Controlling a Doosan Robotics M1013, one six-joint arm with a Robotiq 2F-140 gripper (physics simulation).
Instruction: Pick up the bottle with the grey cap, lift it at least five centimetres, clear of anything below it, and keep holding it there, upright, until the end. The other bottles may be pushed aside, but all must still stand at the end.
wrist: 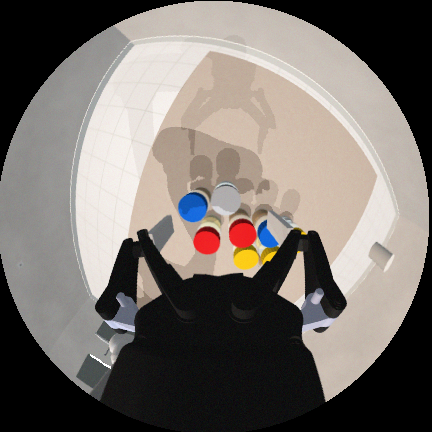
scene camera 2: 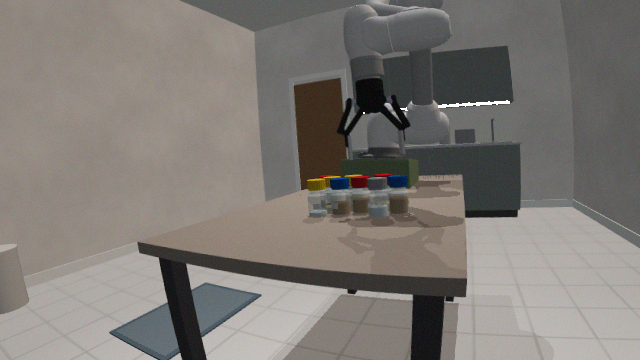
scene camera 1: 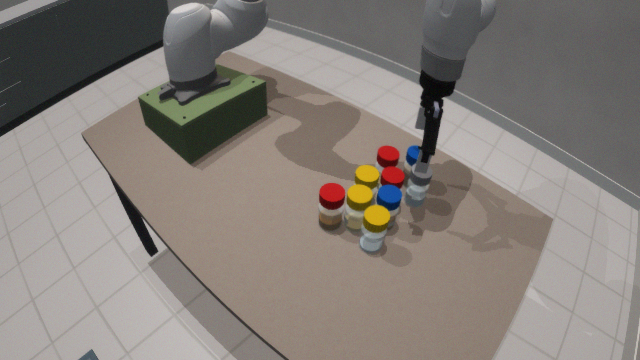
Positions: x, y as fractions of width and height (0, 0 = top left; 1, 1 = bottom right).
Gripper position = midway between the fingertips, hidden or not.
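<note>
The gripper (scene camera 1: 0.66, 0.41) is visible in the wrist view (wrist: 0.51, 0.51) too. A grey-capped bottle (scene camera 2: 0.59, 0.58) appears both in the wrist view (wrist: 0.52, 0.46) and in scene camera 1 (scene camera 1: 0.65, 0.52). The scene also has a yellow-capped bottle (scene camera 1: 0.59, 0.61), a red-capped bottle (scene camera 1: 0.52, 0.55) and another red-capped bottle (wrist: 0.56, 0.54).
</note>
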